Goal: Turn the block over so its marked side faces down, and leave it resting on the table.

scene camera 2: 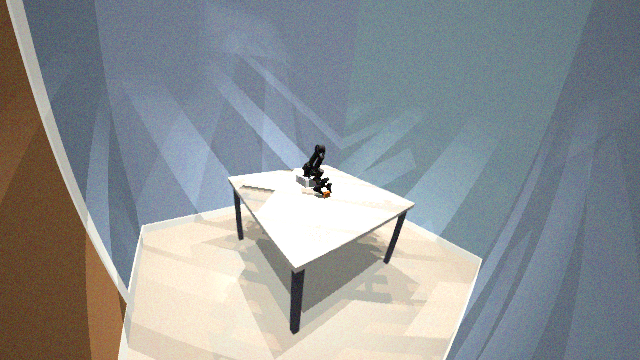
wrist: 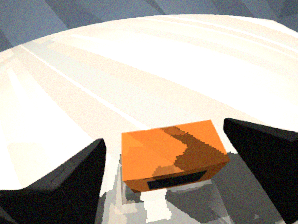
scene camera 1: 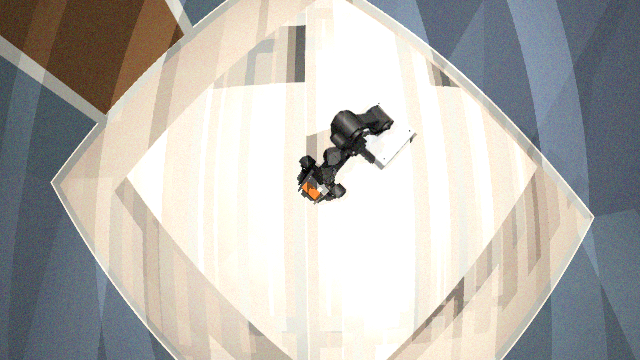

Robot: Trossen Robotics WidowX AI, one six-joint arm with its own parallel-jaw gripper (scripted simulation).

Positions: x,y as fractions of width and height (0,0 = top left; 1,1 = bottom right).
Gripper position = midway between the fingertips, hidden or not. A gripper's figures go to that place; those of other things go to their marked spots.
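I see my gripper (wrist: 0.56,0.60) at 10 cm from the lens. There is also an orange block (wrist: 0.54,0.71), and that block is 8 cm from the lens.
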